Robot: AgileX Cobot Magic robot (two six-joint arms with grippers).
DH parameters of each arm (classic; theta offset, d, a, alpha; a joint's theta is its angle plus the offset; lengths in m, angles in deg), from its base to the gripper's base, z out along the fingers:
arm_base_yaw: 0 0.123 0 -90
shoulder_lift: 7.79 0 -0.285 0
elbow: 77.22 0 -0.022 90
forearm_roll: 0 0.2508 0 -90
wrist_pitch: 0 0 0.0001 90
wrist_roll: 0 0.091 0 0
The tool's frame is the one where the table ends.
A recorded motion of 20 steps. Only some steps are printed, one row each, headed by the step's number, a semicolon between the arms.
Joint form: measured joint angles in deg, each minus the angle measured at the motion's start. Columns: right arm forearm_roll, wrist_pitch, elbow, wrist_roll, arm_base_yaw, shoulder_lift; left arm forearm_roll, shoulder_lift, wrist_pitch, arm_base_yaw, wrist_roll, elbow.
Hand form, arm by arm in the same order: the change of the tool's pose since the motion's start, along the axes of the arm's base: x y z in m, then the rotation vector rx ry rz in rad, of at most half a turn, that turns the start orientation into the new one. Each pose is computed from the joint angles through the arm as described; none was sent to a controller.
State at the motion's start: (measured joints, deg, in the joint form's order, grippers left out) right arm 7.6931 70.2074 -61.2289 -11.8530 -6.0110 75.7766; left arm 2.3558 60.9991 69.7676 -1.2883 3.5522 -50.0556
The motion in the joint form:
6: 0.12 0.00 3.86 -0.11 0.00 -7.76; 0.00 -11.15 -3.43 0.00 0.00 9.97
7: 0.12 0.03 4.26 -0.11 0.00 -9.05; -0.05 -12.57 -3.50 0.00 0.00 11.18
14: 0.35 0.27 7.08 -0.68 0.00 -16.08; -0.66 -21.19 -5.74 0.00 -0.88 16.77
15: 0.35 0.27 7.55 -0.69 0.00 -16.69; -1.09 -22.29 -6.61 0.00 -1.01 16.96
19: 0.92 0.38 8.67 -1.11 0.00 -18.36; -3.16 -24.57 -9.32 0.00 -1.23 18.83
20: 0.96 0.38 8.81 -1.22 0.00 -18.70; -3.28 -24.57 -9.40 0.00 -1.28 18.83
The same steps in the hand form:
6: -0.0310 0.0034 0.0115 -0.0055 -0.0681 0.0016; -0.0424 0.0009 -0.0177 -0.0020 -0.0804 -0.0025
7: -0.0358 0.0040 0.0142 -0.0071 -0.0830 0.0017; -0.0479 0.0009 -0.0205 -0.0030 -0.0852 -0.0024
14: -0.0635 0.0072 0.0231 -0.0130 -0.1534 0.0115; -0.0743 0.0006 -0.0305 -0.0208 -0.1773 0.0117
15: -0.0661 0.0075 0.0227 -0.0133 -0.1559 0.0117; -0.0760 0.0000 -0.0291 -0.0300 -0.2082 0.0140
19: -0.0731 0.0091 0.0220 -0.0063 -0.1654 0.0182; -0.0799 -0.0028 -0.0330 -0.0691 -0.2616 0.0208
20: -0.0744 0.0093 0.0223 -0.0065 -0.1691 0.0200; -0.0798 -0.0030 -0.0329 -0.0715 -0.2629 0.0218

